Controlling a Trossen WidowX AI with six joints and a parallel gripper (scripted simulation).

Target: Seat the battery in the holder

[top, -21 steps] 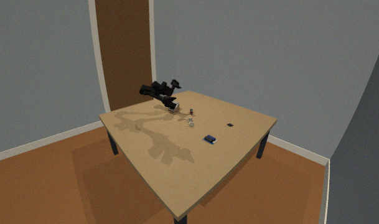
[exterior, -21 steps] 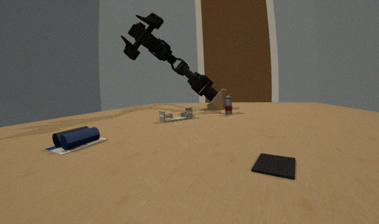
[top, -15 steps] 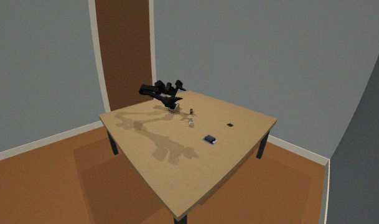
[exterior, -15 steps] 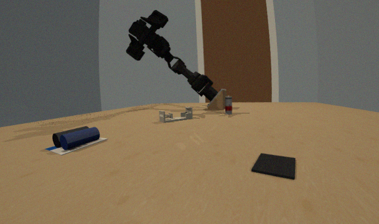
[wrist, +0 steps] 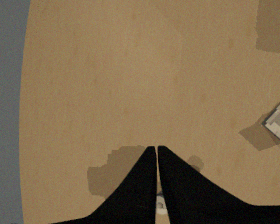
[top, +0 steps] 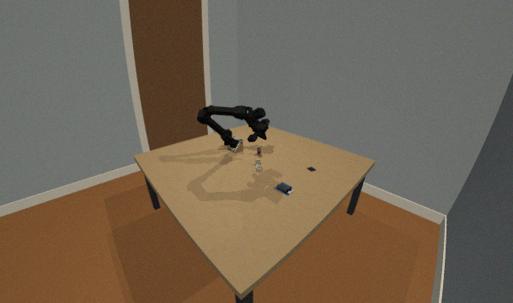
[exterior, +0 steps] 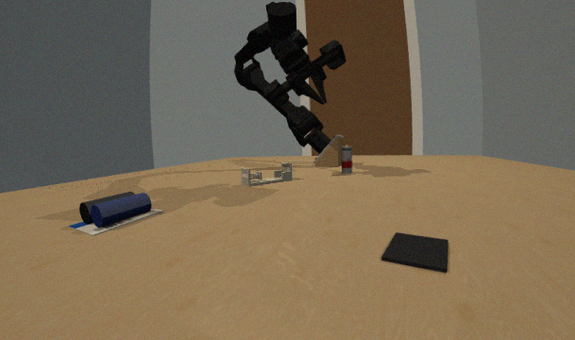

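My gripper tip is now 90 mm past the battery, 40 mm to the right of it and 120 mm above it. The rest, counted from my gripper tip: white card (290 mm ahead, 200 mm to the right, 140 mm below); then flat black square (300 mm ahead, 100 mm to the left, 150 mm below).
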